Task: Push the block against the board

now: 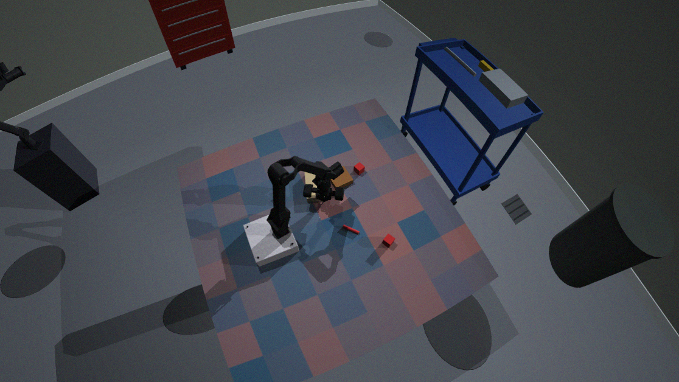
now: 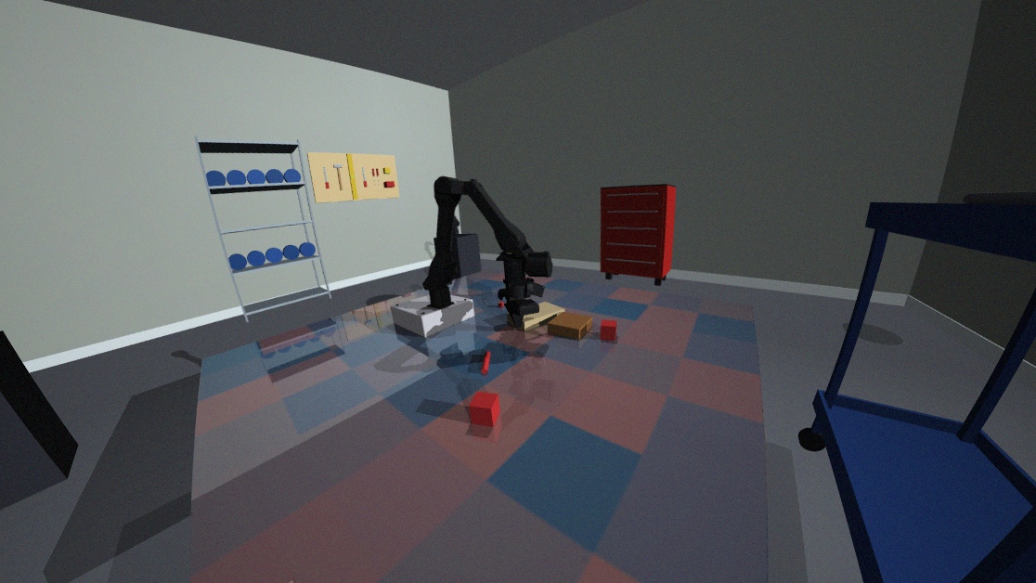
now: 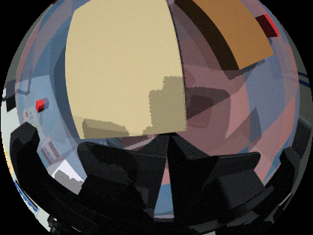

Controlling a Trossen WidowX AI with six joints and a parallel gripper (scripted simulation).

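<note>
Right now the board is 10 mm ahead of my gripper tip and 100 mm to the left of it. Also, from my gripper tip: red stick 30 mm ahead, 190 mm to the right; then square block 140 mm ahead, 70 mm to the left; then tiny red piece 170 mm behind, 160 mm to the left.
</note>
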